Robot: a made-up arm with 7 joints. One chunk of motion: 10 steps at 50 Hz.
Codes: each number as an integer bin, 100 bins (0 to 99) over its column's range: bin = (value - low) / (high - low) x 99, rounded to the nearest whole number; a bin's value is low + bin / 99 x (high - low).
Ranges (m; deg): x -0.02..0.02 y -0.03..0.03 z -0.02..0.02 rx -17..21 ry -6..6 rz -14..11
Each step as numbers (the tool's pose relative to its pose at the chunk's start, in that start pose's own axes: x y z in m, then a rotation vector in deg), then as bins.
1 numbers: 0.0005 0.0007 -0.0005 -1.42 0.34 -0.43
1 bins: 51 51 48 41 52 54
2 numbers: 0.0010 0.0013 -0.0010 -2.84 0.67 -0.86
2 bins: 52 52 47 37 55 52
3 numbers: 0.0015 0.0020 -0.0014 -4.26 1.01 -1.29
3 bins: 53 53 46 33 58 50
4 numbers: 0.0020 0.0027 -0.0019 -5.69 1.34 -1.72
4 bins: 54 54 45 29 61 49
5 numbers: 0.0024 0.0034 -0.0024 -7.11 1.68 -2.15
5 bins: 55 55 44 26 63 47
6 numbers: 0.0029 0.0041 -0.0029 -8.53 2.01 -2.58
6 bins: 57 56 42 22 66 45
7 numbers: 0.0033 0.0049 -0.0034 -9.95 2.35 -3.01
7 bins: 58 58 41 18 69 44
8 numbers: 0.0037 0.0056 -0.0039 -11.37 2.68 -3.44
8 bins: 59 59 40 15 72 42
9 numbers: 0.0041 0.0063 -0.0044 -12.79 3.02 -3.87
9 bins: 60 60 39 11 74 40
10 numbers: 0.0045 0.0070 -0.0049 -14.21 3.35 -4.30
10 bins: 61 61 37 7 77 38
